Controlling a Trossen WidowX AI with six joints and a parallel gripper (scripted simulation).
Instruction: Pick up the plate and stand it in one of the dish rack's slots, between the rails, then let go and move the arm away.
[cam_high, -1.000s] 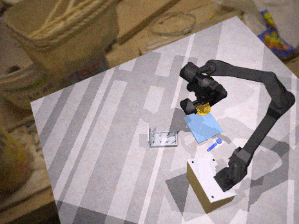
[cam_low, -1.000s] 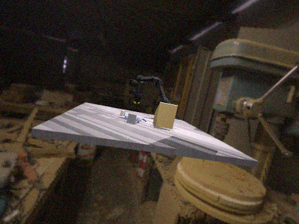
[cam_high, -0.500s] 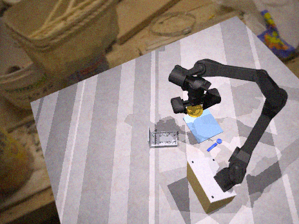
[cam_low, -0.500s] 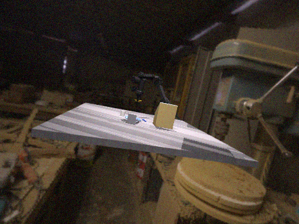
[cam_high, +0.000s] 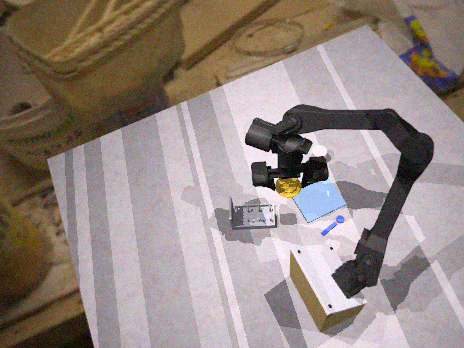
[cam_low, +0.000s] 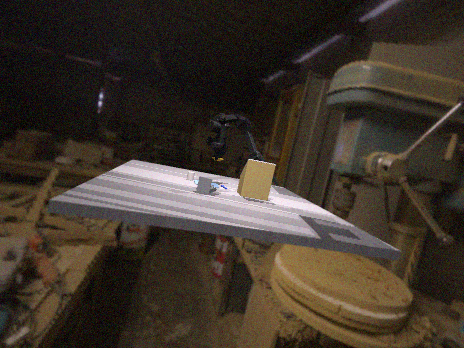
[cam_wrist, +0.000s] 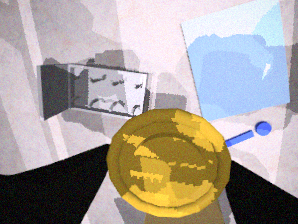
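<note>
The dish rack lies 50 mm ahead of my gripper tip, 90 mm to the left of it and 150 mm below it. From my gripper tip the other things lie so: light blue mat: 20 mm ahead, 110 mm to the right, 170 mm below; then yellow plate: 10 mm above; then blue spoon: 100 mm behind, 100 mm to the right, 170 mm below.
</note>
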